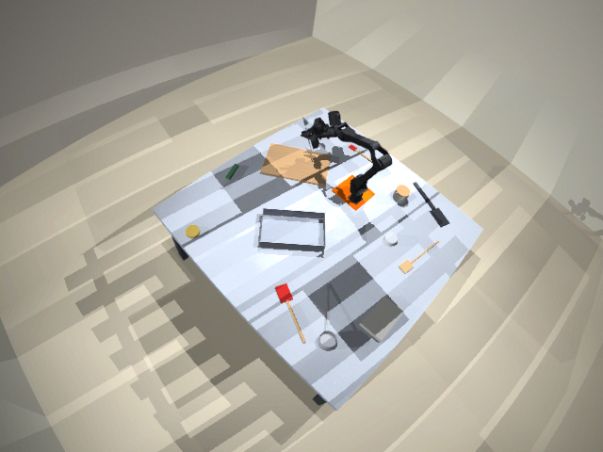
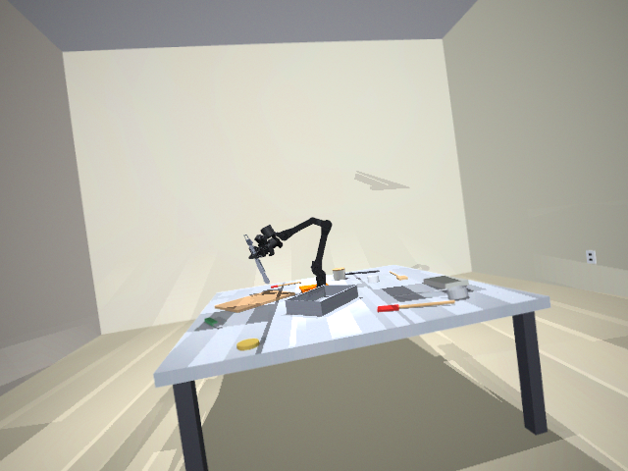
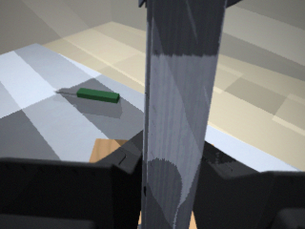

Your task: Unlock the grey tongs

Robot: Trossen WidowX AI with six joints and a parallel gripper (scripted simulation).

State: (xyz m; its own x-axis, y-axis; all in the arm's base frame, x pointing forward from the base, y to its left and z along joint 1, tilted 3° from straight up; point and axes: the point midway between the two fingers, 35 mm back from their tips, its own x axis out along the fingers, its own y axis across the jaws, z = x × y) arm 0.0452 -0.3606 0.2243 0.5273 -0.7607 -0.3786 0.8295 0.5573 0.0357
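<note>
Right now the wooden board is 23 cm below my gripper tip. Round my gripper tip: cork-topped cylinder 27 cm behind, 54 cm to the left, 20 cm below; roasting tin 33 cm ahead, 31 cm to the left, 21 cm below; black spatula 38 cm behind, 71 cm to the left, 23 cm below.
</note>
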